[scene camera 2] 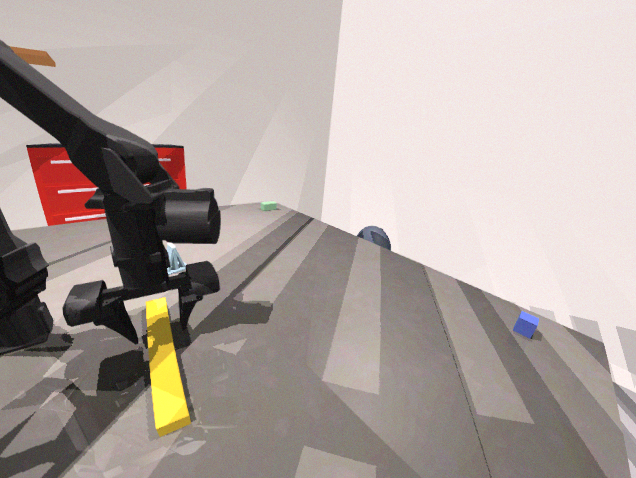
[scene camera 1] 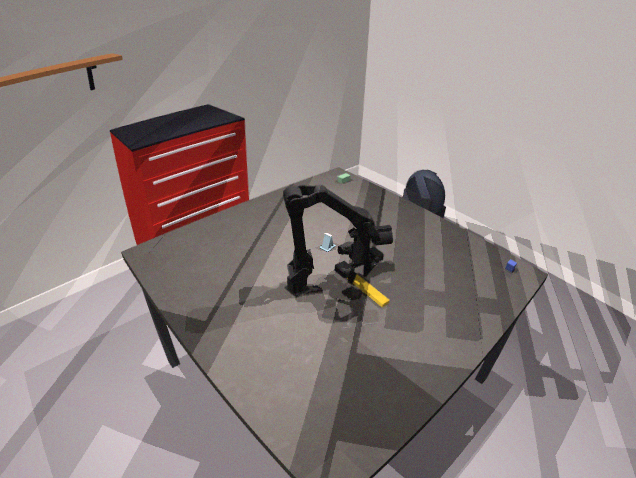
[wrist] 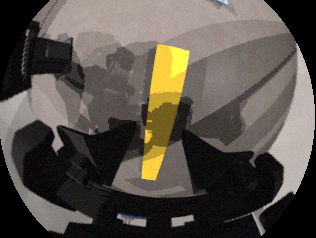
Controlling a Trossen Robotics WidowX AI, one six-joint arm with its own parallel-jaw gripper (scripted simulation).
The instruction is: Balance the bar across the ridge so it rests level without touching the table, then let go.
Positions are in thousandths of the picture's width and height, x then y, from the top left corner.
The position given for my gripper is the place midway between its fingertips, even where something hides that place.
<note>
My gripper (scene camera 2: 252,702) is open, holding nothing. I also see a yellow bar (scene camera 2: 270,865).
The yellow bar is seen too in the wrist view (wrist: 540,263). My gripper shows as well in scene camera 1 (scene camera 1: 562,587) and in the wrist view (wrist: 505,540).
</note>
